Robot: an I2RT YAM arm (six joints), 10 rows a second.
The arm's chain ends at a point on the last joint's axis. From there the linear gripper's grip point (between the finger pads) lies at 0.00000 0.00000 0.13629 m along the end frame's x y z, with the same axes.
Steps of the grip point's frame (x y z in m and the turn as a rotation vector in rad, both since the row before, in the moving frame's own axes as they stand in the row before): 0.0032 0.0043 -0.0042 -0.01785 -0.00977 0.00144; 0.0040 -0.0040 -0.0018 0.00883 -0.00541 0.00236; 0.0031 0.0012 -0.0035 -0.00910 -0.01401 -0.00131; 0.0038 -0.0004 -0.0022 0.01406 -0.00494 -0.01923; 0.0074 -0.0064 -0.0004 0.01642 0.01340 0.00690; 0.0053 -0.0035 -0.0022 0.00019 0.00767 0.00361; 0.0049 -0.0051 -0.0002 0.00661 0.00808 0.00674
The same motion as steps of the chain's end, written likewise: 0.0045 0.0019 -0.0042 -0.01785 -0.00977 0.00144; 0.0047 -0.0028 -0.0018 0.00883 -0.00541 0.00236; 0.0050 0.0000 -0.0035 -0.00910 -0.01401 -0.00131; 0.0045 0.0015 -0.0022 0.01406 -0.00494 -0.01923; 0.0056 -0.0042 -0.0004 0.01642 0.01340 0.00690; 0.0043 -0.0035 -0.0022 0.00019 0.00767 0.00361; 0.0038 -0.0042 -0.0002 0.00661 0.00808 0.00674
